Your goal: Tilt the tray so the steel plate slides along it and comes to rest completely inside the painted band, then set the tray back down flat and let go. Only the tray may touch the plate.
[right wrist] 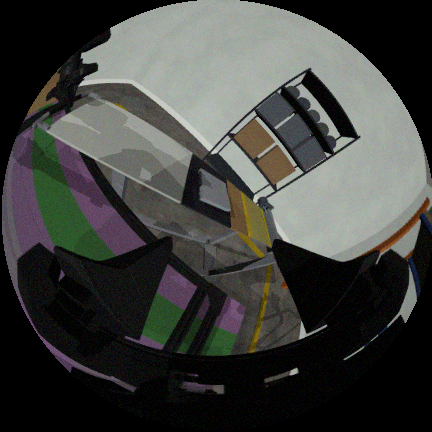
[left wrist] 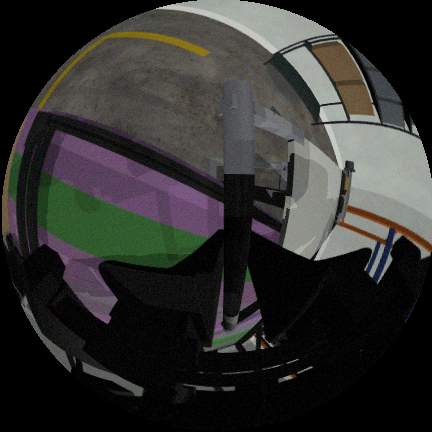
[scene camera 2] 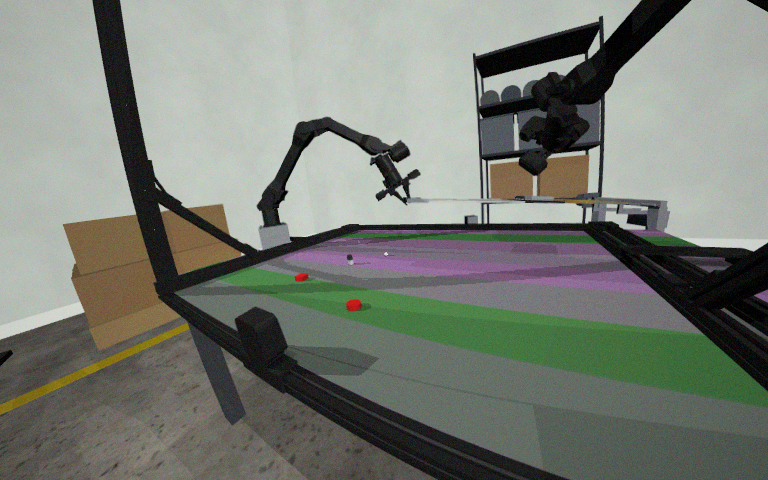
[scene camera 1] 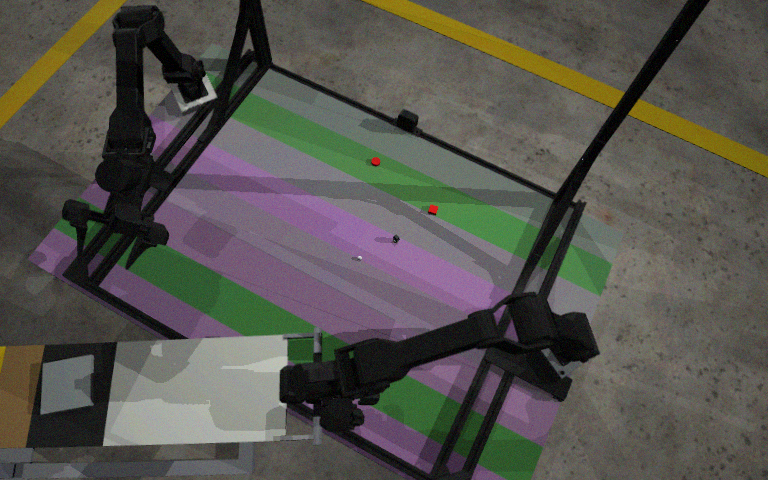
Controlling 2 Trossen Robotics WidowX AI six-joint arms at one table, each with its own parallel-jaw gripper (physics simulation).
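The long white tray (scene camera 1: 215, 386) (scene camera 2: 477, 200) (right wrist: 120, 141) hangs in the air off the table's corner, about level. My left gripper (scene camera 1: 308, 383) (scene camera 2: 403, 195) (left wrist: 232, 234) is shut on the tray's grey handle bar (scene camera 1: 316, 340) (left wrist: 238, 128). In the right wrist view the grey steel plate (right wrist: 215, 191) lies on the dark painted band (right wrist: 190, 185) near the tray's far end. The plate is outside scene camera 1. My right gripper (scene camera 2: 534, 164) (right wrist: 223, 243) is open and empty, hanging above the tray's far end without touching it.
Two red pieces (scene camera 1: 375, 161) (scene camera 1: 433, 210) (scene camera 2: 354, 305) (scene camera 2: 301, 276), a small black piece (scene camera 1: 395, 238) and a white ball (scene camera 1: 359, 257) lie on the striped table. A black block (scene camera 1: 407, 120) (scene camera 2: 260, 335) sits on the table's rim. A shelf rack (scene camera 2: 476, 143) stands behind.
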